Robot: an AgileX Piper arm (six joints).
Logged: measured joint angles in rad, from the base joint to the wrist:
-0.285, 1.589, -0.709, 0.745, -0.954, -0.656
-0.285, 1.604, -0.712, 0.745, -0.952, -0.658
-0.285, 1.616, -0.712, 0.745, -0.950, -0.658
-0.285, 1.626, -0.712, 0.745, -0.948, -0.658
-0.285, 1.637, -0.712, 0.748, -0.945, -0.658
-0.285, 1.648, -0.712, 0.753, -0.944, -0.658
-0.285, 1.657, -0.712, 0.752, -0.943, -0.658
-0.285, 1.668, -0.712, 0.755, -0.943, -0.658
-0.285, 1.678, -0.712, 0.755, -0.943, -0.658
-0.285, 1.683, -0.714, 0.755, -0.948, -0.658
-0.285, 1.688, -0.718, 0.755, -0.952, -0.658
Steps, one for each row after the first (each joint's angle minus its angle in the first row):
0.000, 0.015, -0.003, 0.000, 0.002, -0.002
0.000, 0.027, -0.003, 0.000, 0.004, -0.002
0.000, 0.037, -0.003, 0.000, 0.006, -0.002
0.000, 0.048, -0.003, 0.003, 0.009, -0.002
0.000, 0.059, -0.003, 0.008, 0.010, -0.002
0.000, 0.068, -0.003, 0.007, 0.011, -0.002
0.000, 0.079, -0.003, 0.010, 0.011, -0.002
0.000, 0.089, -0.003, 0.010, 0.011, -0.002
0.000, 0.094, -0.005, 0.010, 0.006, -0.002
0.000, 0.099, -0.009, 0.010, 0.002, -0.002

